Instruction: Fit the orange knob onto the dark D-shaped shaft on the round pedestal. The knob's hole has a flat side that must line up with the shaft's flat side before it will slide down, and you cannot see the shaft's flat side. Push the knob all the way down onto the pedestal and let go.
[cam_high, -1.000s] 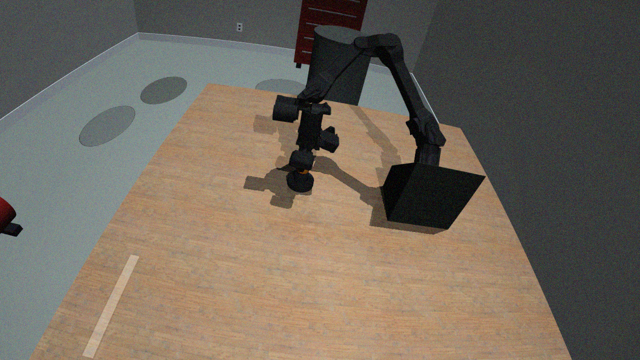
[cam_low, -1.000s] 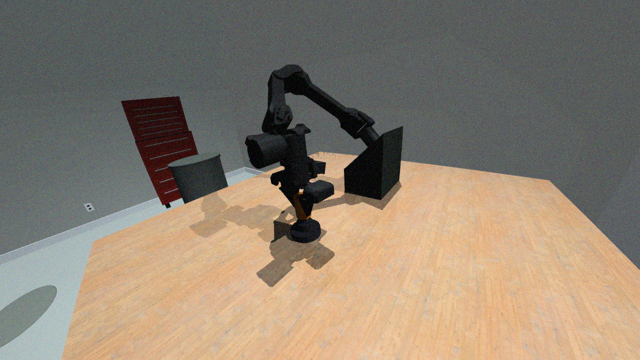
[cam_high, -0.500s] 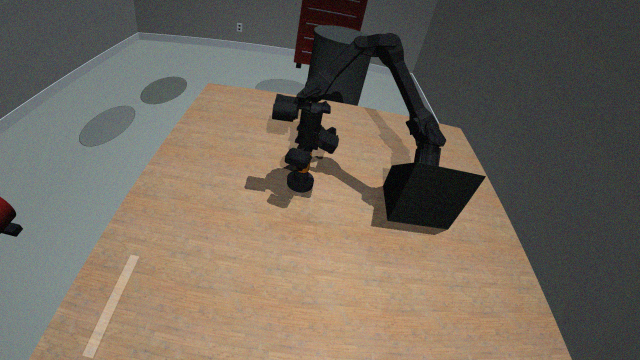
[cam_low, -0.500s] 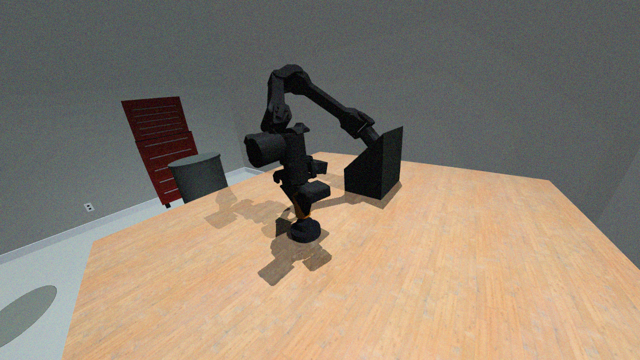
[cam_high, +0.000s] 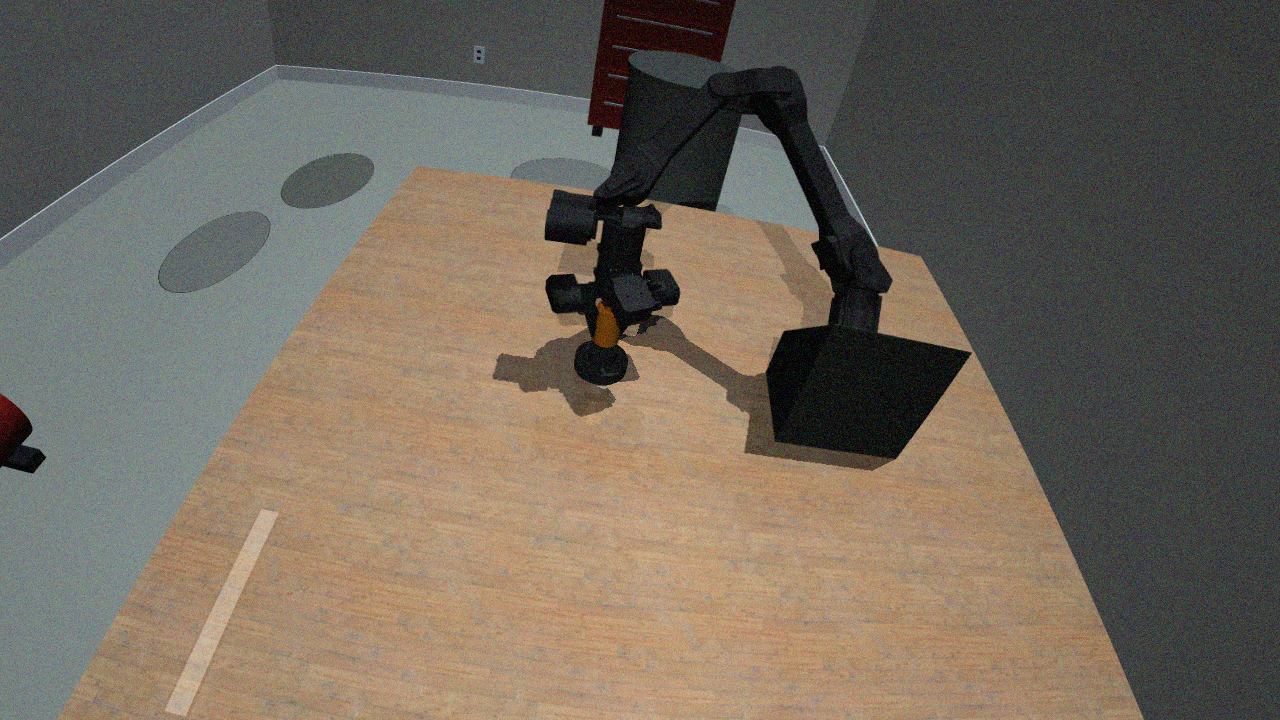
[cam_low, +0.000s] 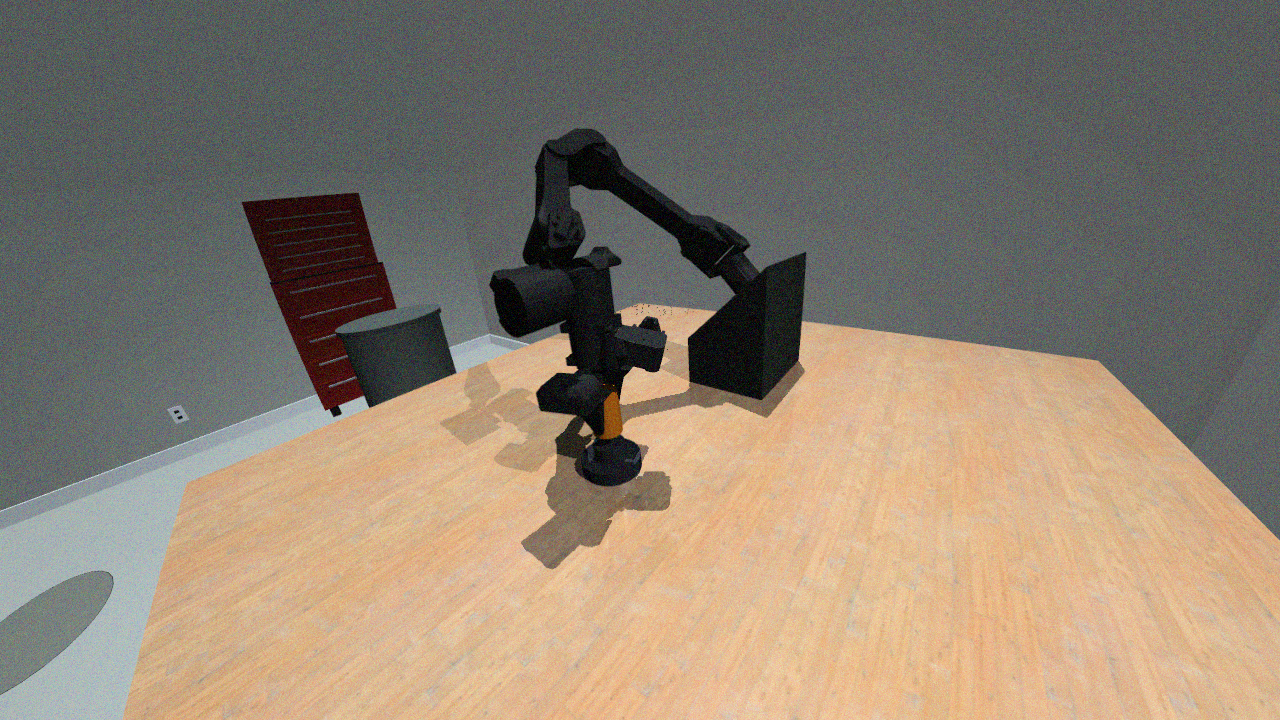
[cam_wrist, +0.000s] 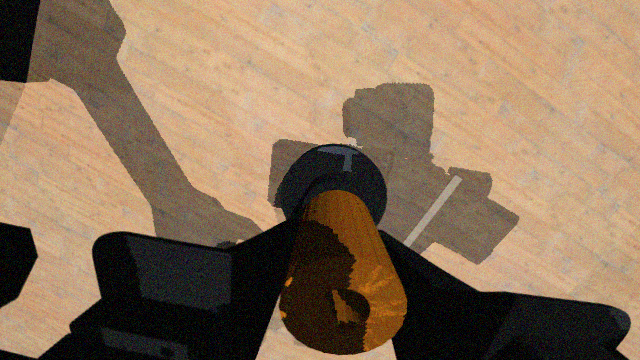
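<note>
Right now my gripper tip is 2 cm below the orange knob. Round my gripper tip: dark round pedestal (4 cm below).
</note>
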